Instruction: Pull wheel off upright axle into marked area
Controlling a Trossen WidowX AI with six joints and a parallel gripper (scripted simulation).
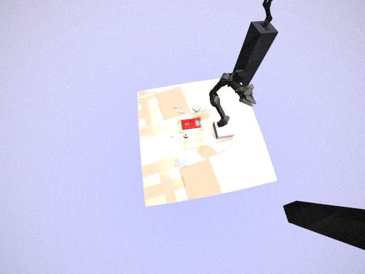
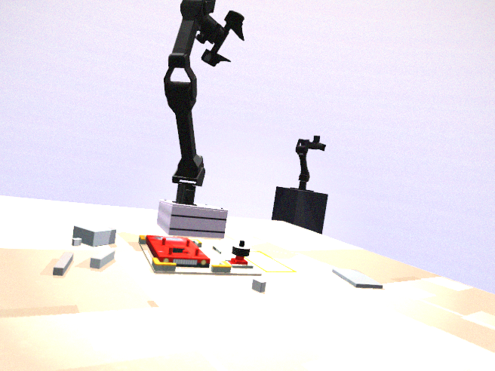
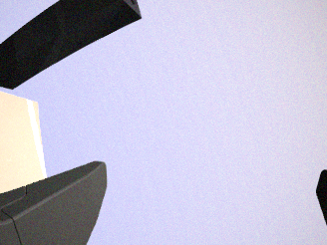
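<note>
Right now my gripper tip is 580 mm above the wheel, 420 mm short of it and 110 mm to the left of it.
</note>
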